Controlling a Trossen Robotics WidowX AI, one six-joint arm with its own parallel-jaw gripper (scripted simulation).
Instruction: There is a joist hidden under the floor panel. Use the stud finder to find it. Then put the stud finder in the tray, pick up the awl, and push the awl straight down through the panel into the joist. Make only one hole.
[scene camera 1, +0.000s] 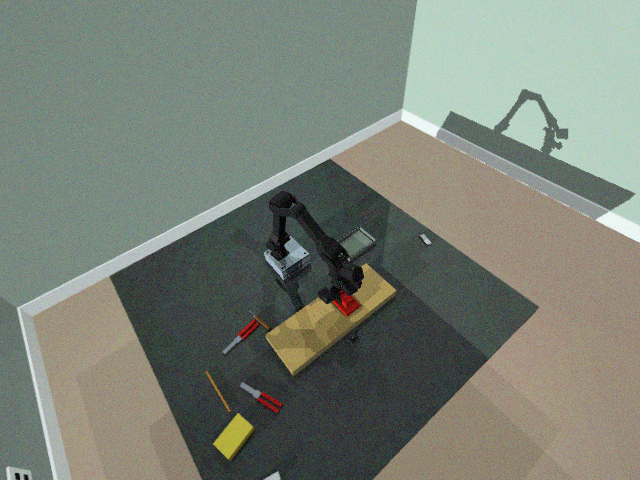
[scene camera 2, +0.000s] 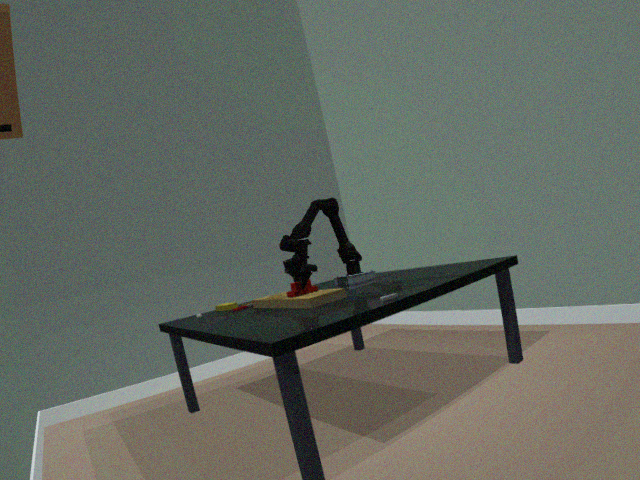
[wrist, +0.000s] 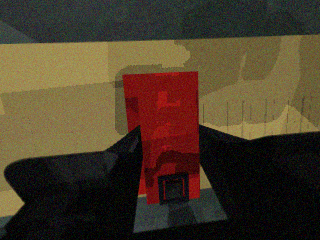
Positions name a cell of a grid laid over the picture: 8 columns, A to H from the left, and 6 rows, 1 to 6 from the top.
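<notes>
There's a yellow block (scene camera 1: C6), though in the wrist view the block is out of frame. What I can see is a red stud finder (wrist: E3), and my gripper (wrist: E4) as well.
</notes>
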